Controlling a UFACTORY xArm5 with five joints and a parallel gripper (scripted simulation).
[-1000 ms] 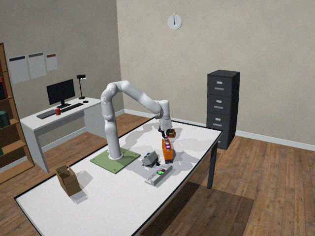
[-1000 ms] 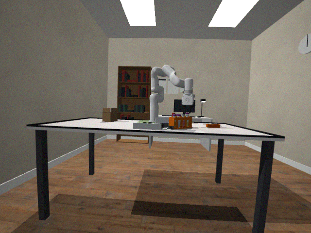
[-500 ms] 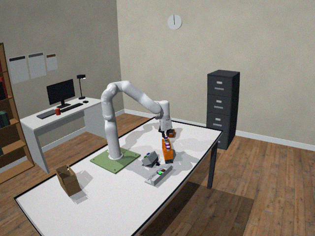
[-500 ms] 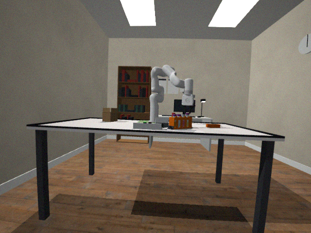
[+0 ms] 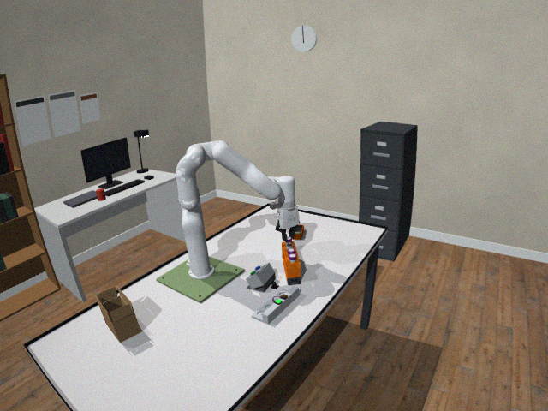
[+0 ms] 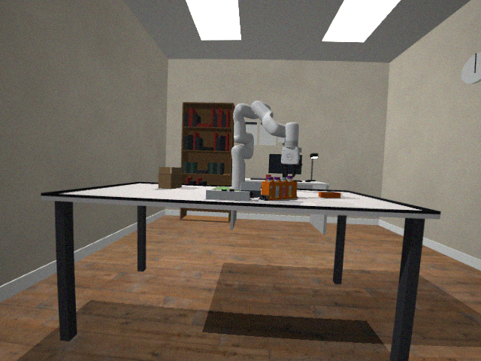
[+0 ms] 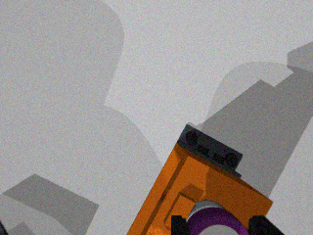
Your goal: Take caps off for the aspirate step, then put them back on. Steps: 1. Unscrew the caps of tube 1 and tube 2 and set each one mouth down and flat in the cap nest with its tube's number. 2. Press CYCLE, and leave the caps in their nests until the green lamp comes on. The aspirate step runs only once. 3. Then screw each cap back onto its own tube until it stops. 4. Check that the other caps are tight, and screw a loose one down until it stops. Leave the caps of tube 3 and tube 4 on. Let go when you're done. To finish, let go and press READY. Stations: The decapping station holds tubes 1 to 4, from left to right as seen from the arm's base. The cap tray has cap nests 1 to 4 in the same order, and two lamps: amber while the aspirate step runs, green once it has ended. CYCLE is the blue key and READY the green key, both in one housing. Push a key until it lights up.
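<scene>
Right now the purple cap marked 1 is 20 mm below my hand. The rest, counted from my hand: grey key housing (20 mm behind, 230 mm to the right, 90 mm below); cap 4 (90 mm ahead, 130 mm to the right, 30 mm below); blue cycle key (40 mm behind, 210 mm to the right, 80 mm below).
</scene>
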